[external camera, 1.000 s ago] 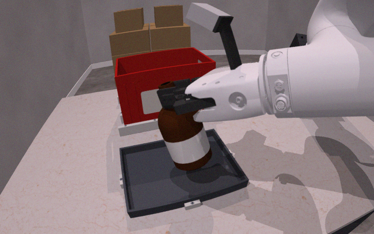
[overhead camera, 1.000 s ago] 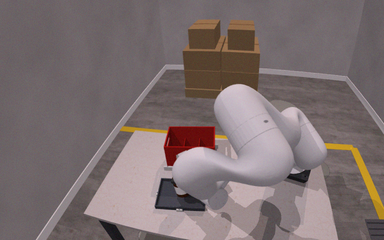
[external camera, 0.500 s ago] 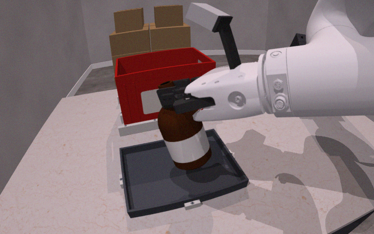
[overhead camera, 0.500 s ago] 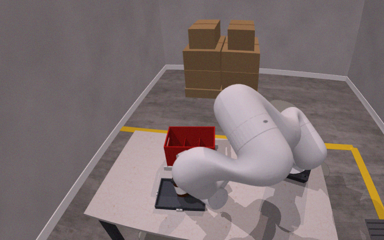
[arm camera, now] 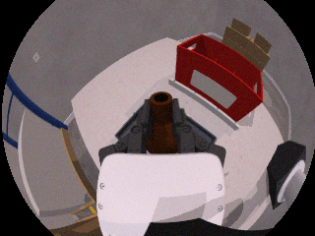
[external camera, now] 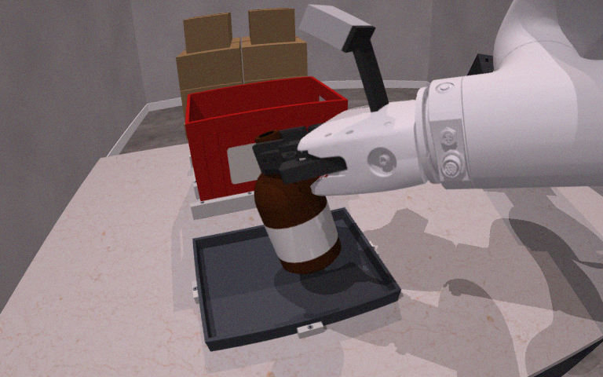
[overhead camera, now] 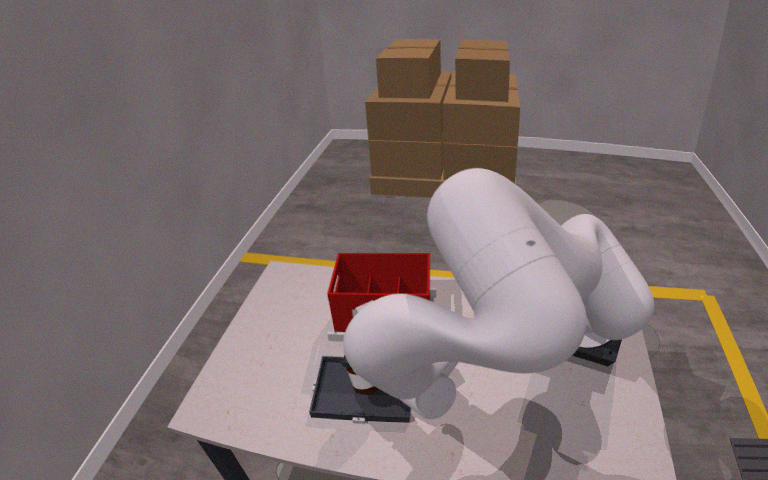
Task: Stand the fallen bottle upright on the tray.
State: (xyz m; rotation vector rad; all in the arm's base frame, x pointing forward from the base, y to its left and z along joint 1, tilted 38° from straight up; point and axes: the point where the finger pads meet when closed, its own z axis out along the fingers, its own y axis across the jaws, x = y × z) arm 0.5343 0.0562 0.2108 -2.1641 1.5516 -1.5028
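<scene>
Now: hand 6 cm above the brown bottle. Also, from my hand: tray: 1 cm to the right, 19 cm below; then red crate: 29 cm to the right, 12 cm below.
</scene>
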